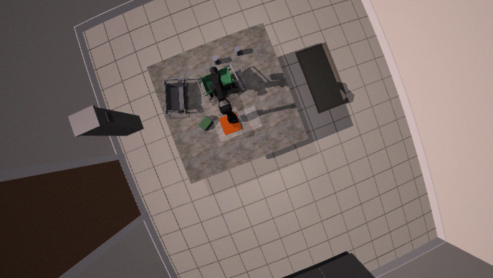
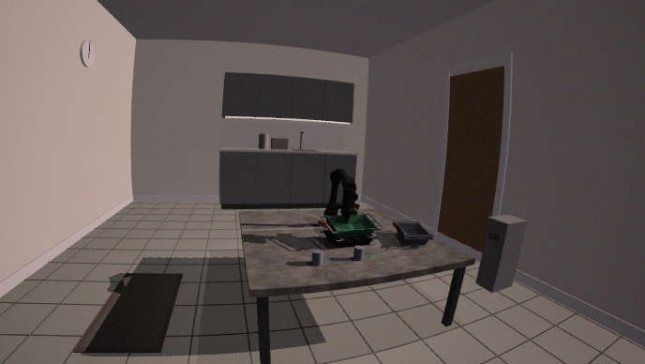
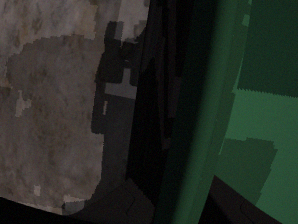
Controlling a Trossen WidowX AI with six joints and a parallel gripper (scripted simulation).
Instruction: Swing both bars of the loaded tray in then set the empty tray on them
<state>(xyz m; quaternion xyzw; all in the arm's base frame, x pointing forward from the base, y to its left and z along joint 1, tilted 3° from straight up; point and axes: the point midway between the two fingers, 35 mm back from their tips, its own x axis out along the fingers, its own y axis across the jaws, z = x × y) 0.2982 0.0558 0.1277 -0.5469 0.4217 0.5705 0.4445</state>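
The green tray lies 8 cm ahead of my gripper tip, 2 cm to the left of it and 1 cm above it. Also, from my gripper tip: green block: 28 cm behind, 22 cm to the left, 9 cm below.
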